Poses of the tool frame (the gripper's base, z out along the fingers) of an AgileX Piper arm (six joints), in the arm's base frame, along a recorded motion.
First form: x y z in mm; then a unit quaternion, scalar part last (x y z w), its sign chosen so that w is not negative.
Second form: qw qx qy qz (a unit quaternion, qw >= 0); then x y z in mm. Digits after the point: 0 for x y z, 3 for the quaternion.
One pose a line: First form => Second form
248 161 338 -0.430 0.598 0.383 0.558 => 0.558 -0.430 0.598 0.383 248 161 338
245 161 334 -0.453 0.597 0.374 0.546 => 0.546 -0.453 0.597 0.374 245 161 334
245 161 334 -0.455 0.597 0.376 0.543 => 0.543 -0.455 0.597 0.376 245 161 334
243 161 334 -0.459 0.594 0.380 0.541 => 0.541 -0.459 0.594 0.380 243 161 334
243 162 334 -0.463 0.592 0.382 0.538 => 0.538 -0.463 0.592 0.382 243 162 334
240 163 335 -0.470 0.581 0.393 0.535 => 0.535 -0.470 0.581 0.393 240 163 335
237 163 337 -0.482 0.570 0.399 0.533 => 0.533 -0.482 0.570 0.399 237 163 337
